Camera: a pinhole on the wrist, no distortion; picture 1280 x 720 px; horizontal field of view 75.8 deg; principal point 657.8 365.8 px. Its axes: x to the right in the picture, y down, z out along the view. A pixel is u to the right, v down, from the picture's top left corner.
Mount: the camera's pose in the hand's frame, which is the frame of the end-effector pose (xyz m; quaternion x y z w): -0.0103 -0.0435 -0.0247 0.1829 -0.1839 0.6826 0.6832
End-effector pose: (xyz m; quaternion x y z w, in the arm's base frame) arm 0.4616 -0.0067 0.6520 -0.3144 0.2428 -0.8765 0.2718
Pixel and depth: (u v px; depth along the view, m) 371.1 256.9 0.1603
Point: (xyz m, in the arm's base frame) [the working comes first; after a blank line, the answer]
In the camera's frame: -0.0559 -0.0212 0.1603

0.4576 0.0911 0.8181
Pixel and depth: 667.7 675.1 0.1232
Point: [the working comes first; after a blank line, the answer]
In the camera's frame: 0.0015 0.0464 0.1232

0.5216 0.0843 0.7467
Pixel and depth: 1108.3 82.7 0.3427
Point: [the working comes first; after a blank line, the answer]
In the camera's frame: 0.1878 -0.1180 0.3427

0.6244 -0.1287 0.9790
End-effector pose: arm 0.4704 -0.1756 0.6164 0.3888 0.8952 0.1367 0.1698
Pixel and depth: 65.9 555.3 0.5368
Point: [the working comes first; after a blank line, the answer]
In the camera's frame: -0.3865 0.1237 0.5368

0.2377 -0.6752 0.1767
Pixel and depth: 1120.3 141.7 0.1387
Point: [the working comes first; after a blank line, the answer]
In the camera's frame: 0.0780 -0.0378 0.1387

0.4785 -0.1702 0.4722
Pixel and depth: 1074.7 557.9 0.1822
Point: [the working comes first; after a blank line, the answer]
In the camera's frame: 0.0924 0.0426 0.1822

0.5424 -0.2310 0.4441
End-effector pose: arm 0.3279 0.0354 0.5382 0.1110 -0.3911 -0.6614 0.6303
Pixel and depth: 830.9 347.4 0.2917
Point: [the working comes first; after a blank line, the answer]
In the camera's frame: 0.0614 -0.0065 0.2917

0.0613 0.1231 0.6201
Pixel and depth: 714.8 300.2 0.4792
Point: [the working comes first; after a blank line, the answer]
In the camera's frame: 0.0332 -0.0382 0.4792

-0.1276 0.1383 0.6524
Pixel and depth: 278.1 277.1 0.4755
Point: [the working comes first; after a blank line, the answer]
In the camera's frame: -0.2196 -0.0513 0.4755

-0.2089 0.0555 0.4273
